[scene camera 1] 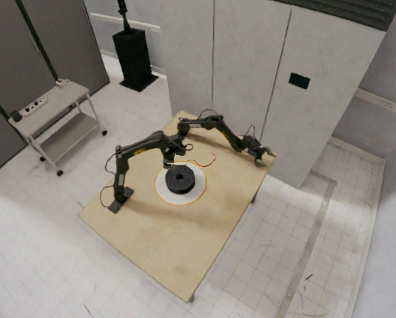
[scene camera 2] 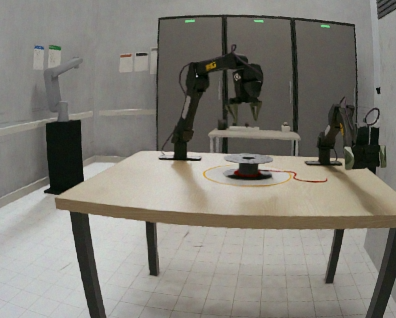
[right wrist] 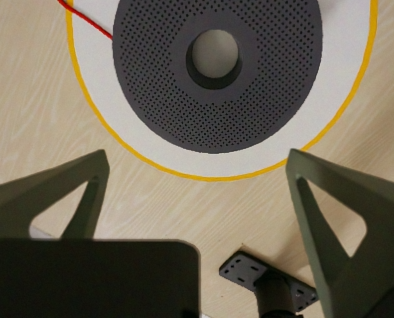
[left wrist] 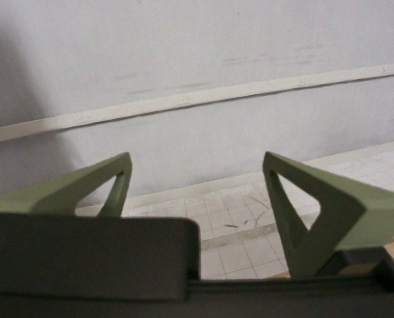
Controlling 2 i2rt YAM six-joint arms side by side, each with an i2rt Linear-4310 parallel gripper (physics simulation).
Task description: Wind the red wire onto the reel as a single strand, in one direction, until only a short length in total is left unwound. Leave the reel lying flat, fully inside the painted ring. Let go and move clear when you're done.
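Seen in the pictures: left gripper, fingertip midpoint: (scene camera 1: pixel 271 161) (scene camera 2: pixel 369 158) (left wrist: pixel 197 158); right gripper, fingertip midpoint: (scene camera 1: pixel 172 163) (scene camera 2: pixel 246 121) (right wrist: pixel 197 158); left arm's base, origin of the base link: (scene camera 1: pixel 182 133) (scene camera 2: pixel 323 164); right arm's base, origin of the base link: (scene camera 1: pixel 120 199) (scene camera 2: pixel 180 158) (right wrist: pixel 270 281).
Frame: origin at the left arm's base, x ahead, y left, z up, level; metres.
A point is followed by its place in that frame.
The black reel (scene camera 1: pixel 187 183) @[x 0.265, y -0.433, z 0.065 m] (scene camera 2: pixel 248 167) @[x 0.234, y -0.413, z 0.036 m] (right wrist: pixel 215 120) @[x 0.144, y -0.438, z 0.065 m] lies flat inside the painted ring (scene camera 1: pixel 180 204) @[x 0.272, y -0.560, z -0.001 m] (scene camera 2: pixel 204 175) @[x 0.220, y -0.581, z 0.000 m] (right wrist: pixel 212 179) @[x 0.040, y -0.490, z 0.000 m]. Some red wire shows around its drum in scene camera 2. The loose red wire (scene camera 1: pixel 204 165) @[x 0.294, y -0.225, z 0.003 m] (scene camera 2: pixel 312 181) @[x 0.332, y -0.168, z 0.003 m] (right wrist: pixel 90 21) @[x 0.161, y -0.264, z 0.004 m] leaves the reel, crosses the ring and ends in a bend on the table. My right gripper (scene camera 1: pixel 170 163) @[x 0.164, y -0.417, z 0.205 m] (scene camera 2: pixel 245 122) @[x 0.164, y -0.417, z 0.205 m] (right wrist: pixel 197 158) @[x 0.164, y -0.417, z 0.205 m] is open and empty, pointing down high above the table beside the reel. My left gripper (scene camera 1: pixel 267 156) @[x 0.723, y -0.125, z 0.170 m] (scene camera 2: pixel 366 156) @[x 0.723, y -0.125, z 0.170 m] (left wrist: pixel 197 158) @[x 0.723, y -0.125, z 0.170 m] is open and empty, far from reel and wire, near the table's edge.
The wooden table (scene camera 1: pixel 165 250) @[x 0.328, y -0.865, z 0.000 m] (scene camera 2: pixel 125 200) @[x 0.551, y -0.820, z 0.000 m] carries both arms. An arm's base plate (right wrist: pixel 240 267) @[x -0.094, y -0.623, z 0.010 m] shows low in the right wrist view. A trolley (scene camera 1: pixel 65 102) (scene camera 2: pixel 225 134) and a black pedestal (scene camera 1: pixel 132 57) (scene camera 2: pixel 64 155) stand off the table. A tall grey cabinet (scene camera 1: pixel 240 60) stands behind it.
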